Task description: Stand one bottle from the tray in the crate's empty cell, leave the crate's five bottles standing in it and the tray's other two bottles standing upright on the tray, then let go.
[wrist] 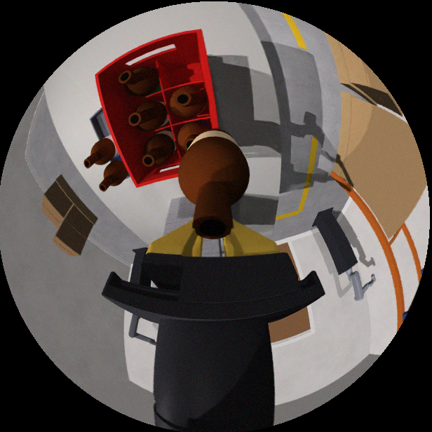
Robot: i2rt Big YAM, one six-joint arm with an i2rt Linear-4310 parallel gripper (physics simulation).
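My gripper [212, 217] is shut on a brown bottle [214, 172], holding it by the neck near the mouth. The bottle hangs beside the lower right corner of the red crate [212, 85] in the view and partly covers it. The crate holds five brown bottles; one of them [189, 134] is partly hidden behind the held bottle. The empty cell [181, 73] is at the crate's upper right. The tray [97, 124] shows in part at the crate's left side. Two brown bottles [102, 151] [114, 173] stand by it, beyond the crate's left wall.
Cardboard boxes [385, 165] stand at the right behind an orange rail [372, 220]. Open cartons [70, 215] lie at the left. A dark bracket [336, 242] is at the lower right. Shadows of the arm and crate fall right of the crate.
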